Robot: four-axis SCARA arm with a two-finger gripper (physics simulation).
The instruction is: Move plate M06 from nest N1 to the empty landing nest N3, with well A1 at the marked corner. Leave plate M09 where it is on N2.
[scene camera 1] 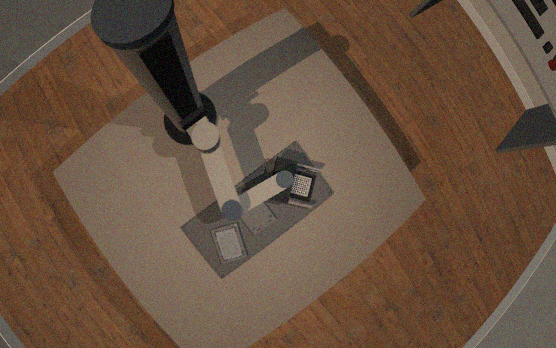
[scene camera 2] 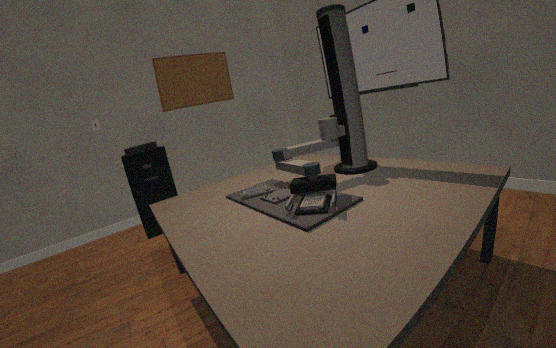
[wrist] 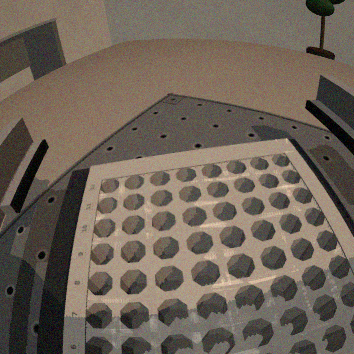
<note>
My gripper carries nothing. Also in view: a black-framed well plate. Also in view: a grey perforated baseplate.
My gripper shows as well in the wrist view.
</note>
